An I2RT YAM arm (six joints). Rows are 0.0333 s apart.
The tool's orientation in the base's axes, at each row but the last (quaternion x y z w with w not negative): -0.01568, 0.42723, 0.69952, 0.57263; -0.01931, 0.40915, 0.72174, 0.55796; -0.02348, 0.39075, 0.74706, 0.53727; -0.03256, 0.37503, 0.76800, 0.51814; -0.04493, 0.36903, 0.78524, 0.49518; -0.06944, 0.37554, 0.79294, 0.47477; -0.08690, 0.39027, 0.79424, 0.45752; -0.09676, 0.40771, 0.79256, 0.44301
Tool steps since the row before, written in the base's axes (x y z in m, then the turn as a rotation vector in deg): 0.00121, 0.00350, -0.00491, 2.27, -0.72, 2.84; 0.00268, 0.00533, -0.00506, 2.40, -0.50, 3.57; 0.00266, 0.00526, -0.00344, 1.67, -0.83, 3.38; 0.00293, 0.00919, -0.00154, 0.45, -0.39, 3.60; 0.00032, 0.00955, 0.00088, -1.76, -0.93, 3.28; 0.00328, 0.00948, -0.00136, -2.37, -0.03, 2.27; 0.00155, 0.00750, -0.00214, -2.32, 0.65, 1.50; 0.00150, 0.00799, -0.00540, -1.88, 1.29, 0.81
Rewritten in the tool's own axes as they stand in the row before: 0.00485, -0.00376, -0.00039, -2.80, -0.22, 2.42; 0.00565, -0.00531, 0.00105, -3.03, 0.08, 3.09; 0.00457, -0.00472, 0.00184, -2.89, 0.61, 2.48; 0.00641, -0.00491, 0.00549, -2.09, 1.65, 2.49; 0.00656, -0.00205, 0.00669, -1.23, 3.40, 1.27; 0.00551, -0.00589, 0.00612, 0.20, 3.12, 1.00; 0.00512, -0.00446, 0.00413, 1.00, 2.47, 0.97; 0.00688, -0.00640, 0.00266, 1.49, 1.57, 1.08
